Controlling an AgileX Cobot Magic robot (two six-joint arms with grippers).
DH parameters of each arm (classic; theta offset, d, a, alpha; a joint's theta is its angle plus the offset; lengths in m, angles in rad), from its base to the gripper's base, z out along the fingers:
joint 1: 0 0.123 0 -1.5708
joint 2: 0.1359 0 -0.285 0
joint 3: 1.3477 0 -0.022 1.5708
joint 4: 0 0.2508 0 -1.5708
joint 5: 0 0 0.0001 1.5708
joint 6: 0 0.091 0 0
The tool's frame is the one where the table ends.
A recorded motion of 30 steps. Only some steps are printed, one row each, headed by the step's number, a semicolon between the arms.
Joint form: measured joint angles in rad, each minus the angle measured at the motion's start. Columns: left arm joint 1, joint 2, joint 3, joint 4, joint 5, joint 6; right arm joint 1, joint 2, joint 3, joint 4, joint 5, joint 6.
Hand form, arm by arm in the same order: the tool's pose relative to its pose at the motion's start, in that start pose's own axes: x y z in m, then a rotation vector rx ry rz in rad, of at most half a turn. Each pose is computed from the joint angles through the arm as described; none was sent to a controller.
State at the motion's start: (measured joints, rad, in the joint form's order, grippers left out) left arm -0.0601 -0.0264 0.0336 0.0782 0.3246 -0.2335; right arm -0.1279 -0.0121 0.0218 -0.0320 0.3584 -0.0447
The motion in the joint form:
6: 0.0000 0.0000 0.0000 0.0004 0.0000 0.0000; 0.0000 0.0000 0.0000 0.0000 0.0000 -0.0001
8: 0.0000 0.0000 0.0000 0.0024 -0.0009 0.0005; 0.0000 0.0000 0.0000 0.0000 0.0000 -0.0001
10: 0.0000 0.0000 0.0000 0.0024 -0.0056 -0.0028; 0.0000 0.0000 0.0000 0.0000 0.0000 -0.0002
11: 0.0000 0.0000 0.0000 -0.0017 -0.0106 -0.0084; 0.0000 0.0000 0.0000 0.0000 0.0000 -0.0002
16: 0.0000 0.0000 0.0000 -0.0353 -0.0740 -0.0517; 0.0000 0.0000 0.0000 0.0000 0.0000 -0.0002
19: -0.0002 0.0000 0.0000 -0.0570 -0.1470 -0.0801; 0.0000 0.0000 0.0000 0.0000 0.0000 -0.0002
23: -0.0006 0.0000 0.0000 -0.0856 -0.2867 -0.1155; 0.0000 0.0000 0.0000 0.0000 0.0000 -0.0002
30: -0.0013 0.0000 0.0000 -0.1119 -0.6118 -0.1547; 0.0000 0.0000 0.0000 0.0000 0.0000 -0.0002
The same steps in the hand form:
6: 0.0000 0.0000 0.0000 -0.0001 0.0000 0.0004; 0.0000 0.0000 0.0000 0.0000 0.0000 -0.0001
8: -0.0001 0.0000 0.0000 -0.0005 -0.0011 0.0028; 0.0000 0.0000 0.0000 0.0000 0.0000 -0.0001
10: -0.0005 -0.0001 0.0000 0.0006 -0.0056 -0.0005; 0.0000 0.0000 0.0000 0.0000 0.0000 -0.0002
11: -0.0009 -0.0003 0.0000 0.0030 -0.0102 -0.0100; 0.0000 0.0000 0.0000 0.0000 0.0000 -0.0002
16: -0.0064 -0.0023 -0.0002 0.0287 -0.0690 -0.0855; 0.0000 0.0000 0.0000 0.0000 0.0000 -0.0002
19: -0.0128 -0.0040 -0.0010 0.0536 -0.1377 -0.1352; 0.0000 0.0000 0.0000 0.0000 0.0000 -0.0002
23: -0.0250 -0.0063 -0.0037 0.0978 -0.2702 -0.1991; 0.0000 0.0000 0.0000 0.0000 0.0000 -0.0002
30: -0.0514 -0.0093 -0.0164 0.1907 -0.5823 -0.2636; 0.0000 0.0000 0.0000 0.0000 0.0000 -0.0002

